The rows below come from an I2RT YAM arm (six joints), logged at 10 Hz.
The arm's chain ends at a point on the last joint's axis. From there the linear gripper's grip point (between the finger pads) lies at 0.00 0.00 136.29 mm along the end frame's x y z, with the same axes.
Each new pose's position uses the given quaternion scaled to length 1; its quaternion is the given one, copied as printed.
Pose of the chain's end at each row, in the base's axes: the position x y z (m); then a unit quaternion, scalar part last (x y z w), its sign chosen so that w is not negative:
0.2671, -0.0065, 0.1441, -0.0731, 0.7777, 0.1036, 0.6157
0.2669, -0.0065, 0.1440, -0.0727, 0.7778, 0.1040, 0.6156
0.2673, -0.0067, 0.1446, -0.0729, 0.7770, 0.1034, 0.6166
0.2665, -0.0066, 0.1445, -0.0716, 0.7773, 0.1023, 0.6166
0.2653, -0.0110, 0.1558, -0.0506, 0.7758, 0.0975, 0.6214
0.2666, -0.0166, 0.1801, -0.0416, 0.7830, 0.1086, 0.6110
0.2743, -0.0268, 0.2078, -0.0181, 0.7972, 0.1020, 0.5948
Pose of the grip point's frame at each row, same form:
0.3956, 0.0277, 0.1141, -0.0731, 0.7777, 0.1036, 0.6157
0.3953, 0.0277, 0.1140, -0.0727, 0.7778, 0.1040, 0.6156
0.3958, 0.0275, 0.1149, -0.0729, 0.7770, 0.1034, 0.6166
0.3951, 0.0271, 0.1147, -0.0716, 0.7773, 0.1023, 0.6166
0.3954, 0.0182, 0.1273, -0.0506, 0.7758, 0.0975, 0.6214
0.3958, 0.0135, 0.1488, -0.0416, 0.7830, 0.1086, 0.6110
0.4030, -0.0017, 0.1708, -0.0181, 0.7972, 0.1020, 0.5948

